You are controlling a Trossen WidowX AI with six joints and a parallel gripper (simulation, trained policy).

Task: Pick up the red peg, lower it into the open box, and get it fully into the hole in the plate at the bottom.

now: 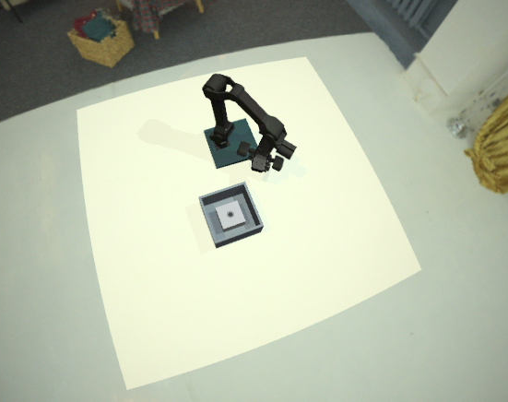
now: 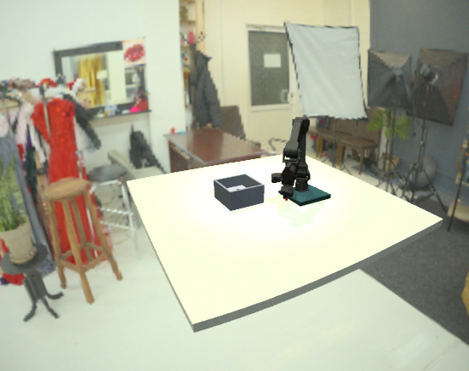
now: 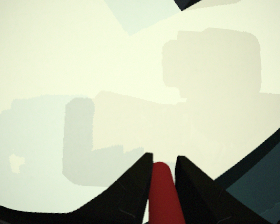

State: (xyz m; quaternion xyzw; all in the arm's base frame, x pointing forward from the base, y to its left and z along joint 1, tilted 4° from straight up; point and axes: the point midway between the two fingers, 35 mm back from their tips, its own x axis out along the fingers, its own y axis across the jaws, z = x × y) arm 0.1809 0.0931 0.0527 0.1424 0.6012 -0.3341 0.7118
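The grey box is 160 mm ahead of my gripper tip, 170 mm to the right of it and 10 mm below it. Also, from my gripper tip: red peg 10 mm behind, 10 mm to the left, 30 mm above.
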